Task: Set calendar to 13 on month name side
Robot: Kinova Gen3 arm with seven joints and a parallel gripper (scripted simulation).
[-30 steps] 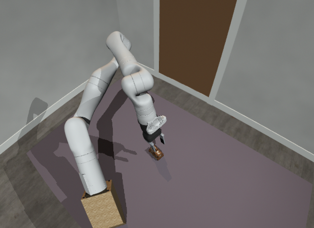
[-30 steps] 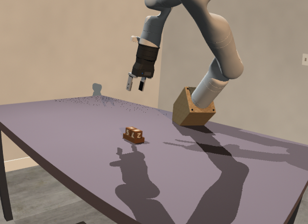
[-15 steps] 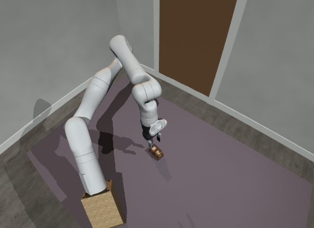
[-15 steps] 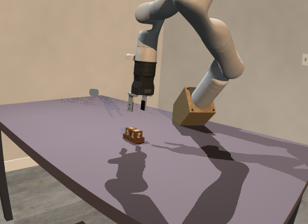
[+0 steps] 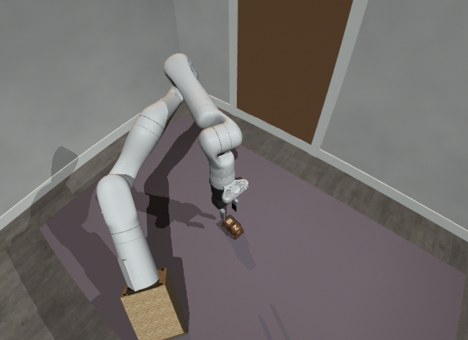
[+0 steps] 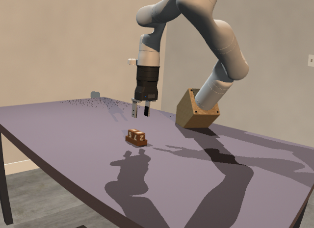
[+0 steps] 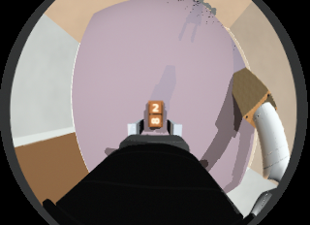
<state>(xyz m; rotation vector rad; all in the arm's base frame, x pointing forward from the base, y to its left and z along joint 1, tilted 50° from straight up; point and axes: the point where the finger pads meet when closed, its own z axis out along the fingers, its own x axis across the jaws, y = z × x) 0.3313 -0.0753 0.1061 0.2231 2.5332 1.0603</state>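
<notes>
My gripper is now 20 mm to the left of the tray and 110 mm above it.
</notes>
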